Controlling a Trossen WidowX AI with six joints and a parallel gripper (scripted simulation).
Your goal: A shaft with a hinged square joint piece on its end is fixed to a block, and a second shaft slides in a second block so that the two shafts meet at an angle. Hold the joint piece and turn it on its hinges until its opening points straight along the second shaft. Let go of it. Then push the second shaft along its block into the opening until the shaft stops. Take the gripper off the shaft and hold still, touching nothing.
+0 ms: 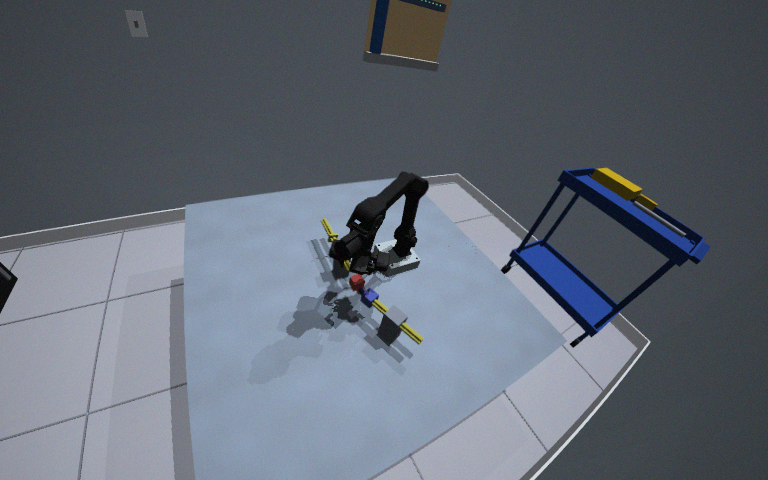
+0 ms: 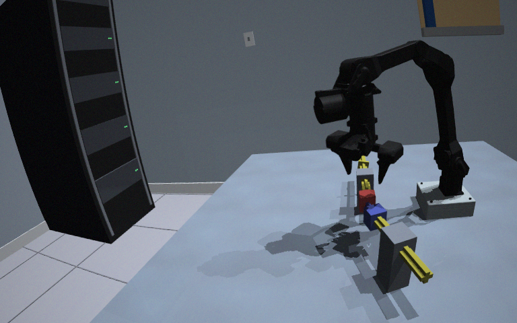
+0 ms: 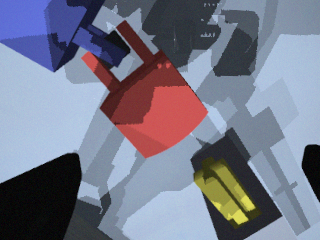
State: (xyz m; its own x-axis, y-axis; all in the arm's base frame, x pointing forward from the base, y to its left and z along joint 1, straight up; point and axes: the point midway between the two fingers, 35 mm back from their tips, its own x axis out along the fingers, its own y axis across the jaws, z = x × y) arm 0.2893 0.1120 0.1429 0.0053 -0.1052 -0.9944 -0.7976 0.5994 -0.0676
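The joint piece lies 1 cm behind my gripper tip, 2 cm to the left of it and 5 cm below it.
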